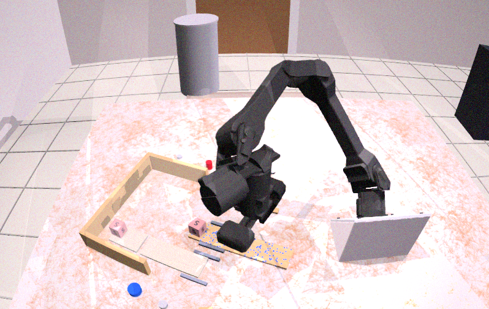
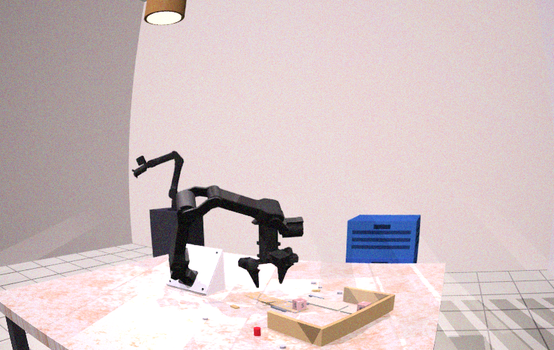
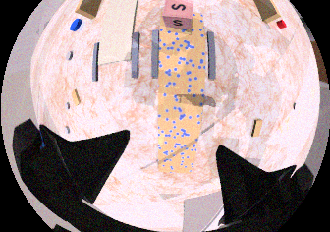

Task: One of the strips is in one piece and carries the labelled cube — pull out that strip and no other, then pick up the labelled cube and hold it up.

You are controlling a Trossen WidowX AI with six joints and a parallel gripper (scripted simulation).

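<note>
Right now the beige strip is 180 mm ahead of my gripper tip, 30 mm to the left of it and 50 mm below it. From my gripper tip the other things lie so: blue disc: 250 mm ahead, 130 mm to the left, 50 mm below; then red cylinder: 130 mm ahead, 280 mm to the right, 40 mm below; then tan chip: 50 mm behind, 120 mm to the right, 50 mm below.
</note>
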